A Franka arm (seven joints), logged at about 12 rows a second.
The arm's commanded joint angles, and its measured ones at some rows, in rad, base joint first. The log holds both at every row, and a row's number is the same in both.
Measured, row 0:
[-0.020, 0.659, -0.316, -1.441, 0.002, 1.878, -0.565]
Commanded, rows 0 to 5:
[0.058, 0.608, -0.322, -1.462, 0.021, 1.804, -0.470]
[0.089, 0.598, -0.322, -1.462, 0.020, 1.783, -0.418]
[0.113, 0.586, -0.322, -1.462, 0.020, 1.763, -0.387]
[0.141, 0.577, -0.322, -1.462, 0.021, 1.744, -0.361]
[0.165, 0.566, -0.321, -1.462, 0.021, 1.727, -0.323]
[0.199, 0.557, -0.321, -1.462, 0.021, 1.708, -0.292]
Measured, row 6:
[0.153, 0.597, -0.312, -1.441, 0.003, 1.743, -0.355]
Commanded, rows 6 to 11:
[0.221, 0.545, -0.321, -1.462, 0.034, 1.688, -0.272]
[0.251, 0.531, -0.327, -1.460, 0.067, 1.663, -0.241]
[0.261, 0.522, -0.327, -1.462, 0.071, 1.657, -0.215]
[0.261, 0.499, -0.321, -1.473, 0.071, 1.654, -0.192]
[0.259, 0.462, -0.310, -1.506, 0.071, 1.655, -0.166]
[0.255, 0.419, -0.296, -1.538, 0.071, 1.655, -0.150]
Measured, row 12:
[0.262, 0.520, -0.310, -1.450, 0.047, 1.658, -0.197]
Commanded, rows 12 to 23:
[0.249, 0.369, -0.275, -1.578, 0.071, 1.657, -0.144]
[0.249, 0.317, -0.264, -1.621, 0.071, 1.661, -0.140]
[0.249, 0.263, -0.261, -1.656, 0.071, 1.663, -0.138]
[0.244, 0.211, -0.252, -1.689, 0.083, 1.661, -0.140]
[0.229, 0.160, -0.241, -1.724, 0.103, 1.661, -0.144]
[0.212, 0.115, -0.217, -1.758, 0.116, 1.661, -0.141]
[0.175, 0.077, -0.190, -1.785, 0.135, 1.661, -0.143]
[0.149, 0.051, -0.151, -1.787, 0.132, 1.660, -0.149]
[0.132, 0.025, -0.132, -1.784, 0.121, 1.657, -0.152]
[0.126, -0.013, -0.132, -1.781, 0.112, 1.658, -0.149]
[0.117, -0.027, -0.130, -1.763, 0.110, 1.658, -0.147]
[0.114, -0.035, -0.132, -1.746, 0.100, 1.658, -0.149]
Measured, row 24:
[0.137, 0.013, -0.147, -1.740, 0.105, 1.649, -0.163]
